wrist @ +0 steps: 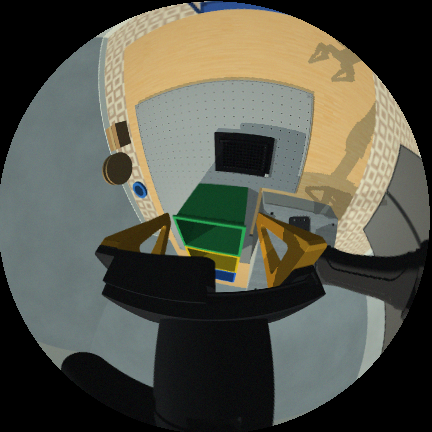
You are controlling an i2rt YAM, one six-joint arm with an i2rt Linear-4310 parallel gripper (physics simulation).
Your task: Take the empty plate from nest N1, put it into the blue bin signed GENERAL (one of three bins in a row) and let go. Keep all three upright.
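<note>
My gripper is open and empty, its two orange fingers spread wide, with the bins showing beyond and between them. The blue bin is a small strip at the end of the row, partly hidden by the gripper's black body. The yellow bin and the larger-looking green bin stand in line with it, and all three look upright. A black rectangular block with a gridded face is on the grey perforated board, beyond the green bin. I cannot tell whether it is the plate or its nest; no N1 label is readable.
The perforated board lies on the wooden table. A grey metal plate with a black fitting is right of the bins. A blue ring-like object, a round brown item and a brown box are at the left.
</note>
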